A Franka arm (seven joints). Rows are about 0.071 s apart.
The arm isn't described. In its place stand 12 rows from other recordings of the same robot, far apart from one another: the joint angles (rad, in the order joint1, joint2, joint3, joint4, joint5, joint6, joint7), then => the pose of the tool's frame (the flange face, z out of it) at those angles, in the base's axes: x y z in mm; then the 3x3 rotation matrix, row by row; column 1 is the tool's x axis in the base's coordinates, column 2 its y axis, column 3 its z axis.
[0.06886 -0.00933 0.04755 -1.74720 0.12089 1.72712 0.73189] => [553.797, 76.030, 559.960], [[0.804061, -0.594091, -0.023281], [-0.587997, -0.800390, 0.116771], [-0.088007, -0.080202, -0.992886]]
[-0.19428 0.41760 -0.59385 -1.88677 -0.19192 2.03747 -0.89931] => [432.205, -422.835, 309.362], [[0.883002, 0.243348, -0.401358], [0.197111, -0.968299, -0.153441], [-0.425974, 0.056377, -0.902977]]
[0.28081 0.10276 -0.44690 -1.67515 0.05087 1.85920 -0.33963] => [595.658, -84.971, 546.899], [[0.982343, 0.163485, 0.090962], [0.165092, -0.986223, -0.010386], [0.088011, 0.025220, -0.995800]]
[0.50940 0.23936 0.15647 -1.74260 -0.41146 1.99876 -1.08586] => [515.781, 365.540, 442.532], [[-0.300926, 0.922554, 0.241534], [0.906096, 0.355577, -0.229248], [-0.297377, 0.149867, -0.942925]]
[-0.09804 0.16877 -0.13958 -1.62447 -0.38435 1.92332 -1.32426] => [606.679, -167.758, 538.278], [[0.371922, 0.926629, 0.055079], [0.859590, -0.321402, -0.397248], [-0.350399, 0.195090, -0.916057]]
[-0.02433 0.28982 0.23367 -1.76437 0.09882 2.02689 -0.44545] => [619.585, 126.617, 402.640], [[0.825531, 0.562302, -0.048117], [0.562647, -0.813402, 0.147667], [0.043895, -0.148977, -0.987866]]
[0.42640 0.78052 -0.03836 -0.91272 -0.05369 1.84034 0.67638] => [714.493, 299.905, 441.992], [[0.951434, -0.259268, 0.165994], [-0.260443, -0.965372, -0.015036], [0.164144, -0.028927, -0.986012]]
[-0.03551 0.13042 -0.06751 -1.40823 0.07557 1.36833 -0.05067] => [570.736, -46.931, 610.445], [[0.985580, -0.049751, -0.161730], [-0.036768, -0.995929, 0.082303], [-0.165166, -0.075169, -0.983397]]
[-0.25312 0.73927 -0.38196 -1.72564 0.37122 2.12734 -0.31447] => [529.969, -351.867, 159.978], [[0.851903, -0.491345, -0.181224], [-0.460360, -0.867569, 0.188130], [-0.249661, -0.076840, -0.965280]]
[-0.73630 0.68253 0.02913 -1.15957 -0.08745 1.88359 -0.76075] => [560.242, -495.412, 399.788], [[0.997340, 0.072179, -0.010169], [0.071189, -0.994493, -0.076908], [-0.015664, 0.075980, -0.996986]]
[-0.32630 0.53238 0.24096 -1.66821 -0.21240 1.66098 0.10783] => [607.136, -85.655, 274.371], [[0.862108, -0.088503, -0.498935], [-0.129272, -0.990462, -0.047677], [-0.489957, 0.105601, -0.865327]]
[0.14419 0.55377 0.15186 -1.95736 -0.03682 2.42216 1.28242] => [582.529, 175.514, 186.044], [[0.555973, -0.825739, -0.095130], [-0.827483, -0.560661, 0.030503], [-0.078524, 0.061760, -0.994997]]
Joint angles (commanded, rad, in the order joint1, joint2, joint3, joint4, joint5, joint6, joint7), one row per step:
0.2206 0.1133 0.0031 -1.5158 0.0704 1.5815 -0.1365
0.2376 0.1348 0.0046 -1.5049 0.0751 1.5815 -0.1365
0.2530 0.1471 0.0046 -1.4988 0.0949 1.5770 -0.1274
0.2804 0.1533 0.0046 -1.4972 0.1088 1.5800 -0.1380
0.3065 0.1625 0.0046 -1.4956 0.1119 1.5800 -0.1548
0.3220 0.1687 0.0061 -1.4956 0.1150 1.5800 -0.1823
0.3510 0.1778 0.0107 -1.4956 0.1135 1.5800 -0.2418
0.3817 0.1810 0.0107 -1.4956 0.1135 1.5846 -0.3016
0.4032 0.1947 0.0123 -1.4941 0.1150 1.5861 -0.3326
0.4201 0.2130 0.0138 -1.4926 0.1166 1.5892 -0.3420
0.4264 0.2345 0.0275 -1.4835 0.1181 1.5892 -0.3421
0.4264 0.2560 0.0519 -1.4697 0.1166 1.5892 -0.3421
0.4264 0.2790 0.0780 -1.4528 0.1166 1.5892 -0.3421
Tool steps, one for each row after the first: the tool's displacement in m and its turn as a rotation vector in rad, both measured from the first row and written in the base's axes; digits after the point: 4 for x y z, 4 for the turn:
0.0030 0.0124 -0.0076 0.0024 0.0115 0.0182
0.0029 0.0240 -0.0122 0.0183 0.0272 0.0236
-0.0003 0.0416 -0.0148 0.0318 0.0318 0.0602
-0.0031 0.0575 -0.0195 0.0338 0.0392 0.1027
-0.0052 0.0679 -0.0232 0.0375 0.0443 0.1466
-0.0104 0.0872 -0.0287 0.0394 0.0495 0.2391
-0.0164 0.1047 -0.0303 0.0446 0.0447 0.3287
-0.0191 0.1189 -0.0378 0.0466 0.0540 0.3820
-0.0200 0.1308 -0.0480 0.0460 0.0678 0.4087
-0.0205 0.1434 -0.0569 0.0473 0.0815 0.4279
-0.0218 0.1575 -0.0637 0.0496 0.0908 0.4515
-0.0235 0.1726 -0.0699 0.0552 0.0991 0.4764

